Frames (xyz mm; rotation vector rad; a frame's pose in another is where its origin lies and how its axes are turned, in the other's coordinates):
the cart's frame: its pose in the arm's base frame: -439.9 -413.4 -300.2 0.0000 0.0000 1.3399
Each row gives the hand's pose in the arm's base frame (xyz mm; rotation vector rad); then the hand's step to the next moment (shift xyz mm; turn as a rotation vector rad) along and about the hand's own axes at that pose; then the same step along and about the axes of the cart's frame.
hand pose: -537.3 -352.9 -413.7 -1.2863 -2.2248 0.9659
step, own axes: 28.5 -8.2 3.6 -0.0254 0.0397 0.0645
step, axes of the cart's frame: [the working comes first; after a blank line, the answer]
step, axes of the arm's base frame: -21.4 20.6 3.4 -0.0043 -0.0322 -0.0730

15.1 25.5 3.4 -0.0323 -0.0032 -0.0730
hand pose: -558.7 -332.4 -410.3 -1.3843 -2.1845 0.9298
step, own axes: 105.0 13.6 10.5 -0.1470 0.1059 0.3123
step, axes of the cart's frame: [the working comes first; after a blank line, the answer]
step, axes of the arm's base frame: -43.7 95.0 -19.5 -0.0657 -0.2026 -0.2915

82.5 64.3 -19.5 -0.2123 0.0175 -0.2915
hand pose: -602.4 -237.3 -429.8 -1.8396 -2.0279 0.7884
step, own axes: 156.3 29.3 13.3 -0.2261 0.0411 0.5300
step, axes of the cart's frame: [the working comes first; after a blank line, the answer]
step, axes of the arm's base frame: -5.5 151.4 -50.1 -0.2284 -0.3257 -0.4189

146.1 40.0 -50.1 -0.3693 0.1478 -0.4189
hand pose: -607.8 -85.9 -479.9 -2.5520 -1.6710 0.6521
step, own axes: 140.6 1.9 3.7 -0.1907 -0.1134 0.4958
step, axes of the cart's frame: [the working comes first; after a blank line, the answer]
step, axes of the arm's base frame: 48.0 122.3 -50.2 -0.3389 -0.2217 -0.3619

130.0 -18.7 -50.2 -0.2934 0.2792 -0.3619
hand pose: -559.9 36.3 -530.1 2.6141 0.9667 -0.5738
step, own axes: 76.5 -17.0 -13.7 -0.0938 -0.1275 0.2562
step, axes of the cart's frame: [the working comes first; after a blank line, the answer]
step, axes of the arm's base frame: 45.4 60.1 -25.6 -0.2180 -0.0616 -0.1985

68.9 -30.4 -25.6 -0.1098 0.1981 -0.1985
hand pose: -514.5 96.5 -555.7 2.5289 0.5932 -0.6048
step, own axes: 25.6 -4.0 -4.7 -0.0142 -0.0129 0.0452
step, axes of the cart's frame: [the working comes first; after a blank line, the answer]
step, axes of the arm's base frame: 20.1 13.2 -10.6 -0.0317 -0.0178 -0.0330

17.5 -16.6 -10.6 -0.0246 0.0268 -0.0330
